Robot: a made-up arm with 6 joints.
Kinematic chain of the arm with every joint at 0, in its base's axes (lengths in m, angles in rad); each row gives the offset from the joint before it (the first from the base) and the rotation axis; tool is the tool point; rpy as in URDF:
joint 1: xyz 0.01 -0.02 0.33 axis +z
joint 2: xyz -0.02 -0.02 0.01 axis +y
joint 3: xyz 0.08 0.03 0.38 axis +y
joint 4: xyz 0.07 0 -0.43 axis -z
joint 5: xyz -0.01 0 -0.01 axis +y
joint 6: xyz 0.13 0 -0.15 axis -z
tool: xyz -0.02 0 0.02 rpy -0.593 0.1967 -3.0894
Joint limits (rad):
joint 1: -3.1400..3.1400
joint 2: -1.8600..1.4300
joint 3: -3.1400..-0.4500
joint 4: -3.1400..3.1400
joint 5: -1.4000..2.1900
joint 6: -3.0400..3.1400
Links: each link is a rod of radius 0.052 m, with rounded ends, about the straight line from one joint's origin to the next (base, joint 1, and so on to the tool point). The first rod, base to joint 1, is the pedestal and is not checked.
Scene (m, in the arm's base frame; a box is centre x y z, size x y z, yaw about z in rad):
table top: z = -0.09
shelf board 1: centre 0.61 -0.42 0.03 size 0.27 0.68 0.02 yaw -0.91
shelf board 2: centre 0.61 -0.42 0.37 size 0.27 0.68 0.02 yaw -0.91
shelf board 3: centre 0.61 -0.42 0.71 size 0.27 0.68 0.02 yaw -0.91
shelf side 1: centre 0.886 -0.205 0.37 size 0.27 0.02 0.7 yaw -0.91
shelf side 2: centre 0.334 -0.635 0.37 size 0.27 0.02 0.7 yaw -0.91
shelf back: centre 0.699 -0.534 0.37 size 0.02 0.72 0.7 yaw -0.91
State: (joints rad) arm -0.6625 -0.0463 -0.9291 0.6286 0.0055 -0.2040
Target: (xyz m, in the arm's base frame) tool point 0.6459 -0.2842 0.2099
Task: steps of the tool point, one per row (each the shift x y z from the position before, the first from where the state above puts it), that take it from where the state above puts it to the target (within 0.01 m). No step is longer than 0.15 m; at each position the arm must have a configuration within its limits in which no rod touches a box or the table.
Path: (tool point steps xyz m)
1: -0.0526 0.0763 0.0105
2: -0.0590 0.0672 -0.0104
3: 0.0862 0.0374 -0.0932
4: 0.0601 0.0622 -0.1072
5: 0.0251 0.0771 -0.1158
6: 0.0792 -0.0797 0.0027
7: 0.0574 -0.0960 -0.0027

